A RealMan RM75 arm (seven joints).
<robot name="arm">
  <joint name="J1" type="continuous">
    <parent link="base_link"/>
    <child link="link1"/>
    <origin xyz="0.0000 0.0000 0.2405"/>
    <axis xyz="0 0 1"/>
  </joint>
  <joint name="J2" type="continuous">
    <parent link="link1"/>
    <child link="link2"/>
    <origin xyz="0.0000 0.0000 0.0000"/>
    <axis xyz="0 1 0"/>
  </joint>
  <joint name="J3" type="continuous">
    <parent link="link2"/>
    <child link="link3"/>
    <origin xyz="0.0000 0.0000 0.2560"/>
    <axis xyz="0 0 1"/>
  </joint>
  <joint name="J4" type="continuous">
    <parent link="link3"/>
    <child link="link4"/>
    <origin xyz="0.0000 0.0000 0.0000"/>
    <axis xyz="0 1 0"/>
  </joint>
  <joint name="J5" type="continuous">
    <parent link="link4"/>
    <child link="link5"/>
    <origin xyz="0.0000 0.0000 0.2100"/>
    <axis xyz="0 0 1"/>
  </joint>
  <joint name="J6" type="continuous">
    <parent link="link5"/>
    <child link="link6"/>
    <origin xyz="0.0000 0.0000 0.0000"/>
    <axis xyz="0 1 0"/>
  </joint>
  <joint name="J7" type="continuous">
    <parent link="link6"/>
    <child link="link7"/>
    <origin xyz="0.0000 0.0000 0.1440"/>
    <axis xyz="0 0 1"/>
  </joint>
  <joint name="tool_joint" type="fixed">
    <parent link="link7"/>
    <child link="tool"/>
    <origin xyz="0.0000 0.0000 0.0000"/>
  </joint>
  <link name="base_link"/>
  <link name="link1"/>
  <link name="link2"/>
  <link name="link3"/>
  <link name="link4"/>
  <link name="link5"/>
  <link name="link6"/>
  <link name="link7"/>
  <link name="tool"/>
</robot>
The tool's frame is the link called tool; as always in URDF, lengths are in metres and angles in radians. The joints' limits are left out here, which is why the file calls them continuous.
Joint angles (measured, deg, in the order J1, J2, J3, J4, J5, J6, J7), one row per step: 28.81 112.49 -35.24 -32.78 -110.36 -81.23 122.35; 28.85 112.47 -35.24 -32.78 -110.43 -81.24 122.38; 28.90 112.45 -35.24 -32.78 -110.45 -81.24 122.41; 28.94 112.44 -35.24 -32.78 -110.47 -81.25 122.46; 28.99 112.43 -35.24 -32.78 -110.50 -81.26 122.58; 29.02 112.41 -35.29 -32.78 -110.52 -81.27 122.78; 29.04 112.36 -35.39 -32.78 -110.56 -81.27 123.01; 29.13 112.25 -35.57 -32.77 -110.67 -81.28 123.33; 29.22 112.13 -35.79 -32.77 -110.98 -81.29 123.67; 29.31 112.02 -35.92 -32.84 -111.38 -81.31 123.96; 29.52 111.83 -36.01 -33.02 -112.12 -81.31 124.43; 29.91 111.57 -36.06 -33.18 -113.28 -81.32 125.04; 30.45 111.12 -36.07 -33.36 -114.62 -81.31 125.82; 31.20 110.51 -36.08 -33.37 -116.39 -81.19 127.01; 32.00 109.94 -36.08 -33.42 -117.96 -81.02 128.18; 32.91 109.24 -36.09 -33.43 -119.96 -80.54 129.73
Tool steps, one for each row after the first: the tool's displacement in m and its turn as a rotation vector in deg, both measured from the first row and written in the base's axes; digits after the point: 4 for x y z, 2 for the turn. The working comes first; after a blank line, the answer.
Tool pose at each row, in the base's axes (x y z in m, rotation vector in deg; the steps are taken from these numbers as rounded here): 0.3082 0.3491 0.0499 -122.09 96.33 50.86; 0.3081 0.3493 0.0500 -122.14 96.34 50.78; 0.3078 0.3496 0.0501 -122.18 96.32 50.76; 0.3076 0.3497 0.0502 -122.20 96.34 50.75; 0.3074 0.3500 0.0502 -122.20 96.44 50.76; 0.3072 0.3501 0.0502 -122.16 96.65 50.73; 0.3072 0.3502 0.0502 -122.13 96.89 50.62; 0.3070 0.3505 0.0504 -122.20 97.16 50.33; 0.3071 0.3507 0.0503 -122.38 97.49 49.72; 0.3073 0.3508 0.0505 -122.57 97.70 49.06; 0.3074 0.3516 0.0513 -122.82 97.88 47.97; 0.3074 0.3529 0.0521 -123.25 98.13 46.37; 0.3074 0.3553 0.0544 -123.62 98.28 44.50; 0.3077 0.3583 0.0570 -123.80 98.85 42.08; 0.3072 0.3619 0.0599 -123.86 99.23 39.96; 0.3077 0.3664 0.0636 -123.42 99.82 37.24

-0.0001 0.0002 0.0001 -0.05 -0.04 0.01; -0.0004 0.0005 0.0002 -0.07 -0.06 0.04; -0.0006 0.0006 0.0003 -0.09 -0.05 0.04; -0.0008 0.0009 0.0003 -0.15 0.00 0.01; -0.0010 0.0010 0.0003 -0.26 0.06 -0.09; -0.0010 0.0011 0.0003 -0.41 0.08 -0.21; -0.0012 0.0014 0.0005 -0.68 0.00 -0.32; -0.0011 0.0016 0.0004 -1.11 -0.24 -0.43; -0.0009 0.0017 0.0006 -1.48 -0.56 -0.51; -0.0008 0.0025 0.0014 -1.96 -1.16 -0.62; -0.0008 0.0038 0.0022 -2.71 -2.04 -0.72; -0.0008 0.0062 0.0045 -3.44 -3.14 -0.88; -0.0005 0.0092 0.0071 -4.45 -4.45 -1.38; -0.0010 0.0128 0.0100 -5.23 -5.65 -1.84; -0.0005 0.0173 0.0137 -6.01 -7.25 -2.77
